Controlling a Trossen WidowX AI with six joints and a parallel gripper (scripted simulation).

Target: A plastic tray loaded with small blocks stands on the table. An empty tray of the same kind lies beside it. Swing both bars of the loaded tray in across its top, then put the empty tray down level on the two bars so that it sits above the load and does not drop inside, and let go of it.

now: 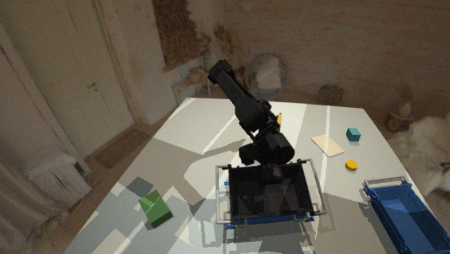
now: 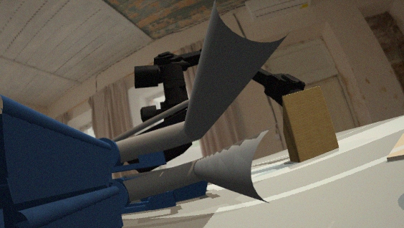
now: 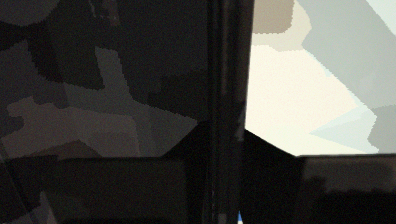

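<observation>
Right now the black tray is 70 mm ahead of my gripper tip, 30 mm to the left of it and 10 mm above it. Round my gripper tip: green block 350 mm to the right, 190 mm ahead, 90 mm below; yellow disc 360 mm to the left, 240 mm behind, 100 mm below; flat tan card 370 mm behind, 260 mm to the left, 110 mm below.
</observation>
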